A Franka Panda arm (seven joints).
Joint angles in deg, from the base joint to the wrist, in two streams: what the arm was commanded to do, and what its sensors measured. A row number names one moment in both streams.
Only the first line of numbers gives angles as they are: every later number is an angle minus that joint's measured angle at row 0.
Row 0, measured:
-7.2 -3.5 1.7 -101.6 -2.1 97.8 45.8
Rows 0 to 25, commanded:
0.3 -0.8 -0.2 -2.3 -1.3 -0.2 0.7
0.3 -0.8 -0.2 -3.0 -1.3 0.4 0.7
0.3 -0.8 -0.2 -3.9 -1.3 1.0 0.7
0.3 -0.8 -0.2 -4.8 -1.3 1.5 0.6
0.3 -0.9 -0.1 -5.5 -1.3 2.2 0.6
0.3 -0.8 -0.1 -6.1 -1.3 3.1 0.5
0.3 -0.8 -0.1 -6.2 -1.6 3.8 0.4
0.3 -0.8 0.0 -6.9 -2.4 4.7 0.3
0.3 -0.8 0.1 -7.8 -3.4 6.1 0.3
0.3 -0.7 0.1 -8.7 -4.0 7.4 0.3
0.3 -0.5 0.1 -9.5 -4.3 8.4 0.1
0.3 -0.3 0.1 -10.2 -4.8 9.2 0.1
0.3 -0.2 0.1 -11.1 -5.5 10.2 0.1
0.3 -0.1 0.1 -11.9 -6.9 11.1 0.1
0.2 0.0 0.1 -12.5 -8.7 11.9 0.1
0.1 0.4 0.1 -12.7 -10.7 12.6 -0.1
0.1 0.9 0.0 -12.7 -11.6 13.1 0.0
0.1 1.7 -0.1 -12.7 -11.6 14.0 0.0
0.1 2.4 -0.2 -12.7 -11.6 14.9 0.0
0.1 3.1 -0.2 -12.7 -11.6 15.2 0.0
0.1 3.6 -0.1 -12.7 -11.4 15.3 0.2
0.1 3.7 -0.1 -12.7 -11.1 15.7 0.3
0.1 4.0 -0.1 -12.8 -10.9 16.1 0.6
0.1 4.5 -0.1 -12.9 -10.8 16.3 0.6
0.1 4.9 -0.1 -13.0 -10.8 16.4 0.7
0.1 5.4 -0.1 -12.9 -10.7 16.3 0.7
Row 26, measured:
0.0 4.3 -0.1 -12.7 -10.3 15.1 0.0
